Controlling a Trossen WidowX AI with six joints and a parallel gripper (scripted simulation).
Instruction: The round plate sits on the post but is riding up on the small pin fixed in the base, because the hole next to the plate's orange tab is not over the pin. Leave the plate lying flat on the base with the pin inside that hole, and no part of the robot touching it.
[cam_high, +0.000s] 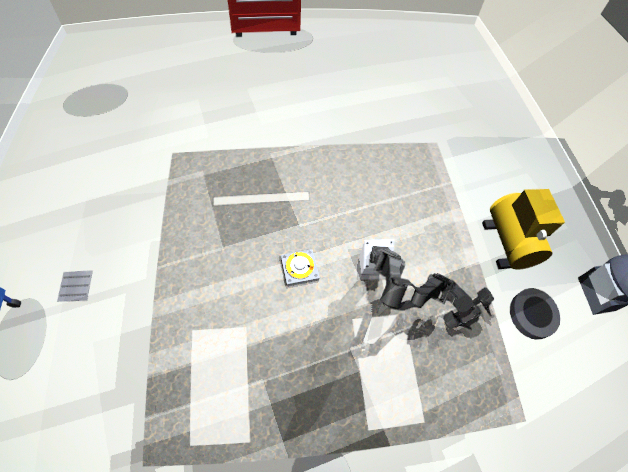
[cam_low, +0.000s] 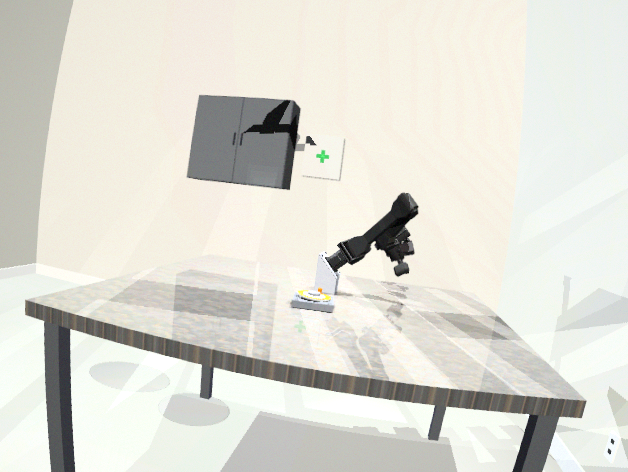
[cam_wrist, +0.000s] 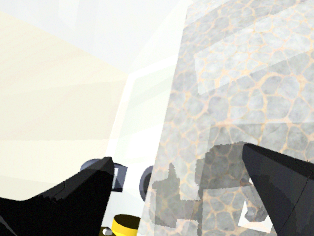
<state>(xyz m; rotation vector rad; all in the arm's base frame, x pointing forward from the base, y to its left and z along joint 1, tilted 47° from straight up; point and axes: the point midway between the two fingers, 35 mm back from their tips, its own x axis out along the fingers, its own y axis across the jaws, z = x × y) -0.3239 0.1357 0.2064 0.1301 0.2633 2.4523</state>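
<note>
Now: gripper tip 640 mm short of the square grey base, 240 mm to the left of it and 70 mm above it.
</note>
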